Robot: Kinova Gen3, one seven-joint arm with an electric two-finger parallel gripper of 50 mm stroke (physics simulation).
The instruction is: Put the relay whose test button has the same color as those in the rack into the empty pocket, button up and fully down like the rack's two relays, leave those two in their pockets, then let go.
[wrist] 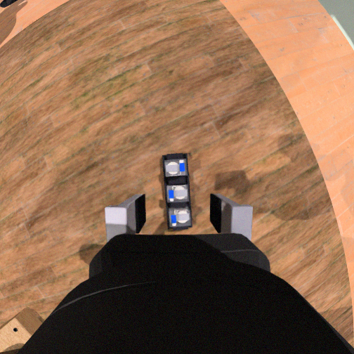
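Note:
The black rack point(177, 180) stands on the round wooden table top, a little above and between the fingertips in the view. Each of its three pockets holds a relay with a blue test button facing up: the far relay point(175, 168), with its button on the right, the middle relay point(177, 193) and the near relay point(180, 217), both with their buttons on the left. All three look level and seated at a similar depth. My gripper point(177, 207) is wide open and empty, with one finger on each side of the rack's near part and clear of it.
The wooden table top point(125, 110) has a curved edge on the right, with a lighter orange surface point(300, 90) beyond it. A light wooden block point(22, 327) with a small dark hole shows at the lower left. Part of a dark object point(7, 2) shows at the upper left corner.

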